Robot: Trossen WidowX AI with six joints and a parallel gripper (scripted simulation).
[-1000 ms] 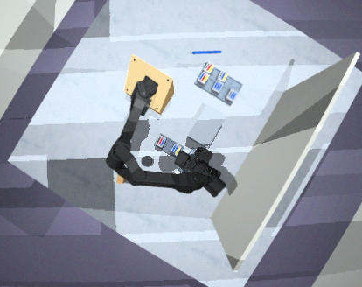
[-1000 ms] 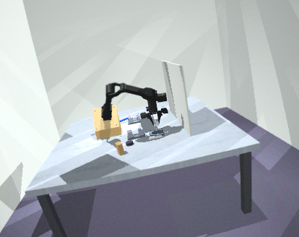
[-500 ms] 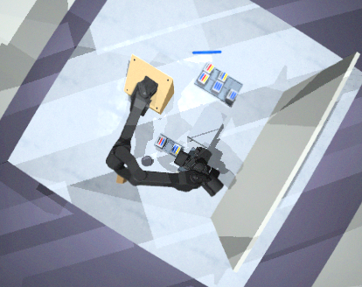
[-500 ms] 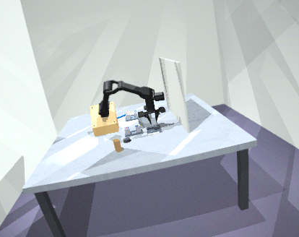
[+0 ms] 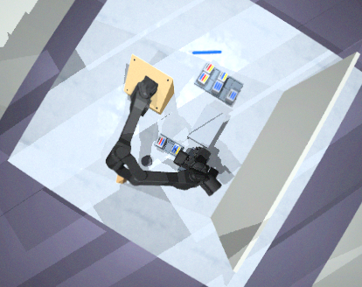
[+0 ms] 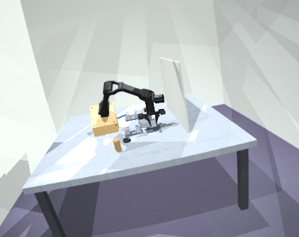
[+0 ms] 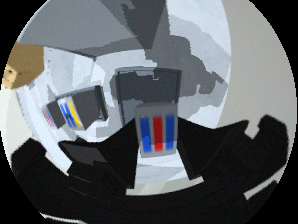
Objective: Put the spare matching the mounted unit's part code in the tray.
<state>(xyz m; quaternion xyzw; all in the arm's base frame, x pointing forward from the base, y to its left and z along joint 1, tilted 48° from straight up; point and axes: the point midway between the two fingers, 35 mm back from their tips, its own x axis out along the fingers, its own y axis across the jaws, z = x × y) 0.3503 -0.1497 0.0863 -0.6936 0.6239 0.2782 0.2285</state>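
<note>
Now: gripper tip 3 cm below the grey spare. Also, from my gripper tip: orange block 24 cm behind, 23 cm to the right; dark disc 19 cm behind, 11 cm to the right, 2 cm below; grey upright panel 19 cm ahead, 19 cm to the left, 19 cm above.
</note>
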